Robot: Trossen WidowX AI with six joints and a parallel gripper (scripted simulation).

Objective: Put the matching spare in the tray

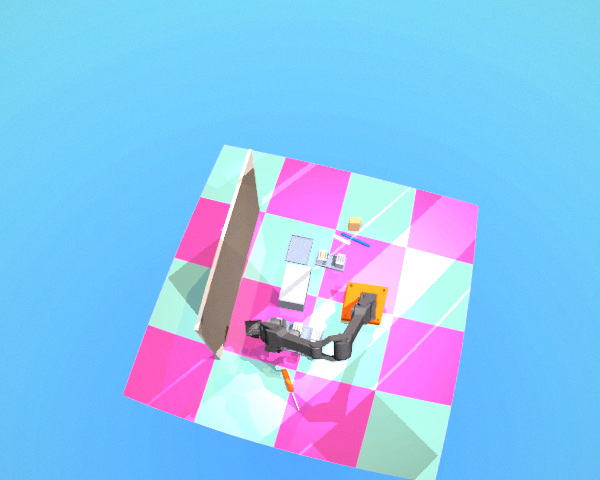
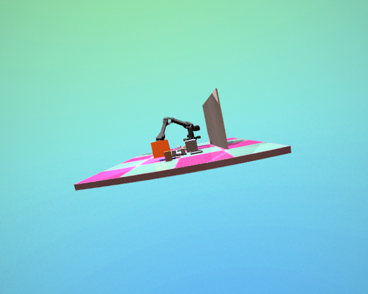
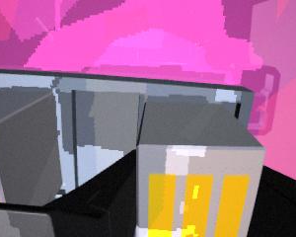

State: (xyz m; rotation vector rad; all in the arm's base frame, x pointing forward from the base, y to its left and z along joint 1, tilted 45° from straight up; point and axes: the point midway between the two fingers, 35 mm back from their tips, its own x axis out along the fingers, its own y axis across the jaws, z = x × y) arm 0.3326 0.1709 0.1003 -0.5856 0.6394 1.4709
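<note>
My gripper tip is 41 cm to the left of the pale blue tray, 2 cm past it and 1 cm above it. Also, from my gripper tip: blue pen: 50 cm to the right, 26 cm behind, 1 cm below; brown wall panel: 22 cm to the right, 21 cm above, 20 cm ahead; mounted unit: 21 cm to the right, 4 cm behind, 3 cm above.
</note>
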